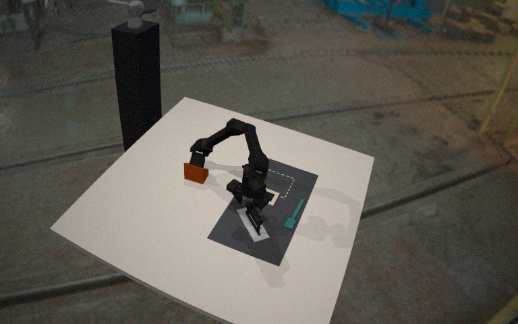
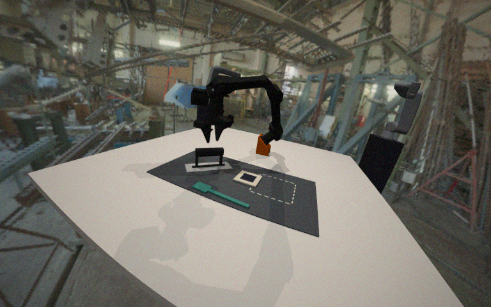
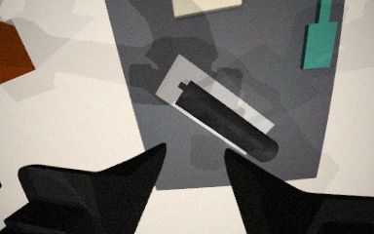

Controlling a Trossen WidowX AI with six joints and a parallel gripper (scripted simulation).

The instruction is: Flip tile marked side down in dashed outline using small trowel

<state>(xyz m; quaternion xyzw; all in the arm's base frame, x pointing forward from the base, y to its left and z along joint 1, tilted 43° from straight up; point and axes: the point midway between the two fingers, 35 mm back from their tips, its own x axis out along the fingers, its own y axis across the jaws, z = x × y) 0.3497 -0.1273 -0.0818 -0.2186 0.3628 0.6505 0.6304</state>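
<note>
Now: gripper tip 2 cm short of the trowel, 3 cm to the right of it and 7 cm above it. Also, from my gripper tip: beige square tile 3 cm ahead, 20 cm to the left, 10 cm below; dark mat 6 cm ahead, 16 cm to the left, 12 cm below.
</note>
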